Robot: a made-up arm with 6 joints.
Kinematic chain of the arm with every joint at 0, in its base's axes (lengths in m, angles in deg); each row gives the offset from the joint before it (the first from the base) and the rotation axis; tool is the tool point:
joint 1: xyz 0 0 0.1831 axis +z
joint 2: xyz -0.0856 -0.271 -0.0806 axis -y
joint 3: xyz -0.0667 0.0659 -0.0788 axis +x
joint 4: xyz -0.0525 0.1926 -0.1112 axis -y
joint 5: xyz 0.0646 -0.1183 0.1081 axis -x
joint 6: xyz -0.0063 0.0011 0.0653 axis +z
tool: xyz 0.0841 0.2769 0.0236
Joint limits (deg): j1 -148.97..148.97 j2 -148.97..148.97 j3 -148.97..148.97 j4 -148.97..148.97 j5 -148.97..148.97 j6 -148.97..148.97
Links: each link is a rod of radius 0.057 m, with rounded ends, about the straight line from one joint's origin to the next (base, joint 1, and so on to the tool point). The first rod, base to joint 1, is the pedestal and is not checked.
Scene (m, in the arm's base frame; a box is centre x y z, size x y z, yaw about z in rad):
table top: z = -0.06
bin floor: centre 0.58 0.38 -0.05 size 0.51 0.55 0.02 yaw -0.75
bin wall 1: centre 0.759 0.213 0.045 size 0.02 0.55 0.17 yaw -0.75
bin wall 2: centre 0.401 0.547 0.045 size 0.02 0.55 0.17 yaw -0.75
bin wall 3: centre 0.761 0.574 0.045 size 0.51 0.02 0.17 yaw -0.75
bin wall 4: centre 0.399 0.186 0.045 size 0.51 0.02 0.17 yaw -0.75
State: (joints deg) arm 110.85 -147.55 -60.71 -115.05 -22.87 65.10
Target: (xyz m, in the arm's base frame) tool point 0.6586 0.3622 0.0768
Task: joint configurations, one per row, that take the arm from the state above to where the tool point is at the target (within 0.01 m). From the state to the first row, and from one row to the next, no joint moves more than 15 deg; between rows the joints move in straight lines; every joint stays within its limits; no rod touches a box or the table.
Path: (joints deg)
1: 120.38 -141.17 -67.55 -123.53 -26.91 52.72
2: 129.91 -134.79 -74.40 -132.01 -30.95 40.34
3: 139.44 -128.41 -81.24 -140.49 -34.99 27.96
4: 148.97 -122.03 -88.08 -148.97 -39.03 15.58
5: 148.97 -110.70 -89.13 -145.92 -43.08 17.28
6: 148.97 -99.37 -90.18 -142.87 -47.14 18.98

